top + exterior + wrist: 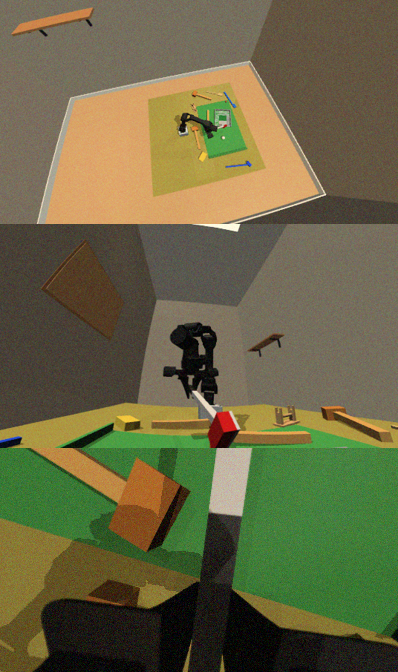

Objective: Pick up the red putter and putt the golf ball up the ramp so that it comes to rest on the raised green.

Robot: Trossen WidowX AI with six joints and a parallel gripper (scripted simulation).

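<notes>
The red putter is 120 mm ahead of my gripper tip and 20 mm to the left of it. The rest, counted from my gripper tip: white golf ball 180 mm ahead, 110 mm below, 80 mm to the right; then yellow block 250 mm to the right, 120 mm below, 110 mm behind; then green mat 190 mm ahead, 130 mm below, 90 mm to the left.
</notes>
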